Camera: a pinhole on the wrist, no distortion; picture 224 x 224 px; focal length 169.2 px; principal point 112.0 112.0 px. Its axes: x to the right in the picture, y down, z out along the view. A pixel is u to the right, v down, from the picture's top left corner.
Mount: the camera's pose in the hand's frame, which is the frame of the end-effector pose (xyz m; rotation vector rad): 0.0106 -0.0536 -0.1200 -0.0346 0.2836 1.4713
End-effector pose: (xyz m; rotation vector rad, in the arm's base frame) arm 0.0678 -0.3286 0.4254 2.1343 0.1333 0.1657
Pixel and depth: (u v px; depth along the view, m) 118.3 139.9 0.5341
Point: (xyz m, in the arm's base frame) 0.1542 -0.7043 0.2771
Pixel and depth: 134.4 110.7 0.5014
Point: 0.2326 -0.6603 0.3370
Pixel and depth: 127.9 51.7 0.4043
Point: 0.3299 -0.5180 0.3513
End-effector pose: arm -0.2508 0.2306 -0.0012 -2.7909 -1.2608 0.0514
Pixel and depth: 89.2 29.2 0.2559
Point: -0.1806 0.4011 -0.1120
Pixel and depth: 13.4 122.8 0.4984
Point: -0.4265 0.4422 -0.4067
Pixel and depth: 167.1 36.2 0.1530
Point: -0.1671 0.2999 -0.0096
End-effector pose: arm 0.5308 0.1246 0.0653 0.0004 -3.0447 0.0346
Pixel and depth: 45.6 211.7 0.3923
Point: 0.6608 0.0144 -0.2723
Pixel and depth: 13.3 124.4 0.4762
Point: 0.4563 -0.1122 -0.3277
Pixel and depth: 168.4 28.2 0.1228
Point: 0.4391 0.1290 0.0932
